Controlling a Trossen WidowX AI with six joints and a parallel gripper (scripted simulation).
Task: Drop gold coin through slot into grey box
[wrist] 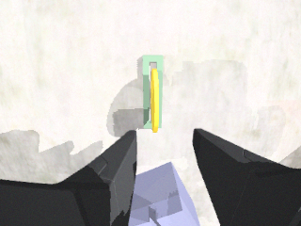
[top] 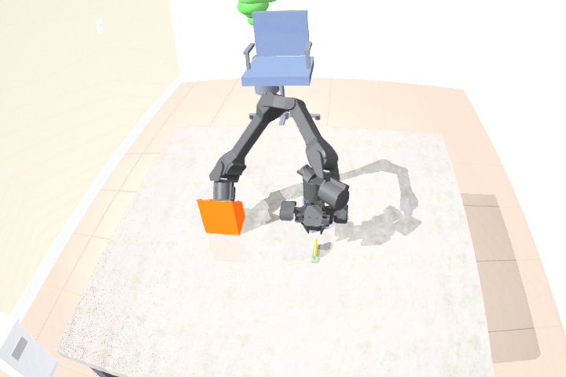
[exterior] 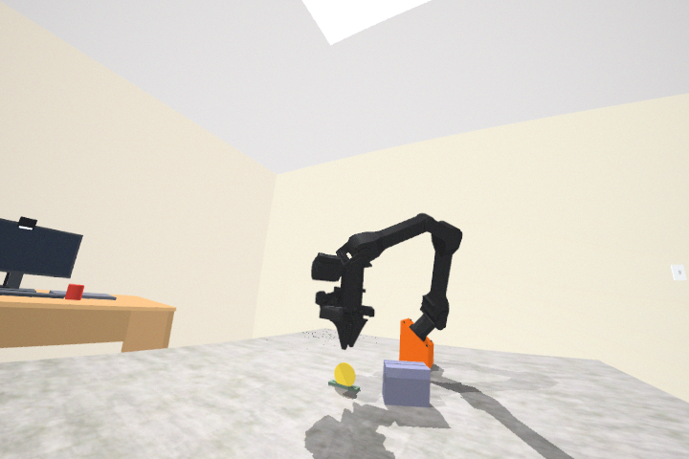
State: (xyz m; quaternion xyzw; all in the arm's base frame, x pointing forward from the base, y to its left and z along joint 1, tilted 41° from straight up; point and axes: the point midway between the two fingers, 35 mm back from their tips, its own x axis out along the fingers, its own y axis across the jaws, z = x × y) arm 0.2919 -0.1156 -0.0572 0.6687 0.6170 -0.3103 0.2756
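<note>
Right now my gripper tip is 6 cm above the gold coin.
</note>
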